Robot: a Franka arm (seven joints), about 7 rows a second.
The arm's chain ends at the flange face. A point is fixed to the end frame.
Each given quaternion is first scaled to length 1.
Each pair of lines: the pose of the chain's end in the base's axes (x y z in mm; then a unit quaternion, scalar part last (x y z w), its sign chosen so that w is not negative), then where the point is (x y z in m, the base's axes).
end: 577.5 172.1 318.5 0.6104 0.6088 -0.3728 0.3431
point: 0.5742 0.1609 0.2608
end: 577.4 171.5 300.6 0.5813 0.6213 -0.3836 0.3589
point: 0.5734 0.1576 0.2435
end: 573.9 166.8 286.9 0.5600 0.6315 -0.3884 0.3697
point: 0.5696 0.1513 0.2302
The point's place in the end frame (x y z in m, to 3 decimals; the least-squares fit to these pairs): 0.045 -0.001 0.038
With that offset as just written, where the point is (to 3 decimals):
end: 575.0 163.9 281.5 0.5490 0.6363 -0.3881 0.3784
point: 0.571 0.147 0.225
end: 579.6 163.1 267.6 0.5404 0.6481 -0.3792 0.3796
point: 0.576 0.147 0.211
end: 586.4 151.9 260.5 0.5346 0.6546 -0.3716 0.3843
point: 0.583 0.136 0.204
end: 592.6 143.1 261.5 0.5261 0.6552 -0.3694 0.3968
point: 0.591 0.126 0.205
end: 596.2 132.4 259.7 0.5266 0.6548 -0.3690 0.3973
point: 0.594 0.116 0.203
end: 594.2 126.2 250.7 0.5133 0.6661 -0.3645 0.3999
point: 0.592 0.110 0.194
